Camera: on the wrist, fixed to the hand. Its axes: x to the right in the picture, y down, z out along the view.
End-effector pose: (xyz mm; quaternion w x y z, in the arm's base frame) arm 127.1 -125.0 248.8 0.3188 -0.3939 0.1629 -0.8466
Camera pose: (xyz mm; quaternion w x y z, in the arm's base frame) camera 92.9 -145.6 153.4 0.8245 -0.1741 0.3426 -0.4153
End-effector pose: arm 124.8 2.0 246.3 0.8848 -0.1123 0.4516 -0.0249
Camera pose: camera 38.4 40.3 204.3 0.6797 0.2619 0.4001 0.5562
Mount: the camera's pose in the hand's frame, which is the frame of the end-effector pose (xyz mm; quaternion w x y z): -23.3 51.5 -86.6 0.7388 0.0469 -0.0089 0.6722
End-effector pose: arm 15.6 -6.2 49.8 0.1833 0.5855 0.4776 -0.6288
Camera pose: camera 110.6 32.2 63.4 0.5349 0.7567 -0.0718 -0.3690
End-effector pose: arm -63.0 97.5 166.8 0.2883 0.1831 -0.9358 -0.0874
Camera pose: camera -10.7 148.9 239.7 0.2548 -0.4810 -0.8211 0.1715
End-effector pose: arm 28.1 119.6 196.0 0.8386 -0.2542 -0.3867 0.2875
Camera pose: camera 69.7 122.5 101.4 0.4348 -0.4058 -0.1088 0.7965
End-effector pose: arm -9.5 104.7 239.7 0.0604 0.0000 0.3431 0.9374
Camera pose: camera 4.2 7.4 207.6 0.5824 -0.2418 -0.2969 -0.7170
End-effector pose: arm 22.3 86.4 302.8 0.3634 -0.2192 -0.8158 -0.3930
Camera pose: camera 106.8 46.0 346.8 0.5357 -0.6968 -0.4770 -0.0059
